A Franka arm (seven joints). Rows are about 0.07 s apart.
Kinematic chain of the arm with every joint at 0, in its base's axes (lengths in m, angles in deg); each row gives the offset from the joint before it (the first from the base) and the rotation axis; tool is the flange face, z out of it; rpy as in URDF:
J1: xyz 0 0 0.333 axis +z
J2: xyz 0 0 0 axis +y
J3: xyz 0 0 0.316 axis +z
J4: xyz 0.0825 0 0 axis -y
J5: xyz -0.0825 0 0.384 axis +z
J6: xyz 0 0 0 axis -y
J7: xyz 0.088 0 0 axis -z
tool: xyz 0 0 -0.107 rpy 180 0 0
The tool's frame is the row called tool.
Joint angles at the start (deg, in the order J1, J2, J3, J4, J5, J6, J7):
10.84, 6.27, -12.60, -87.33, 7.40, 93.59, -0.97
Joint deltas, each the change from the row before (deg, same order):
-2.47, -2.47, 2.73, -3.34, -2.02, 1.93, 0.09
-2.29, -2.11, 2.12, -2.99, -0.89, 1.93, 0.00
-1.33, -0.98, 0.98, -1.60, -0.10, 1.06, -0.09
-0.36, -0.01, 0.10, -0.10, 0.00, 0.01, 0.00
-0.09, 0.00, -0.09, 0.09, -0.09, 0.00, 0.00
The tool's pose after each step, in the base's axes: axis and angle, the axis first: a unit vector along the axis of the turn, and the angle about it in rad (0 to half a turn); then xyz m. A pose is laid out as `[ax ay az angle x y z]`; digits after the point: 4 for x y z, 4 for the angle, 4 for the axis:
[-0.9999 0.0092 -0.0105 3.0598 0.5824 -0.0029 0.5907]
[-0.9998 0.0112 -0.0193 3.0685 0.5736 -0.0083 0.5895]
[-0.9996 0.0140 -0.0232 3.0682 0.5695 -0.0126 0.5874]
[-0.9996 0.0163 -0.0226 3.0683 0.5693 -0.0152 0.5867]
[-0.9996 0.0177 -0.0234 3.0699 0.5693 -0.0171 0.5874]

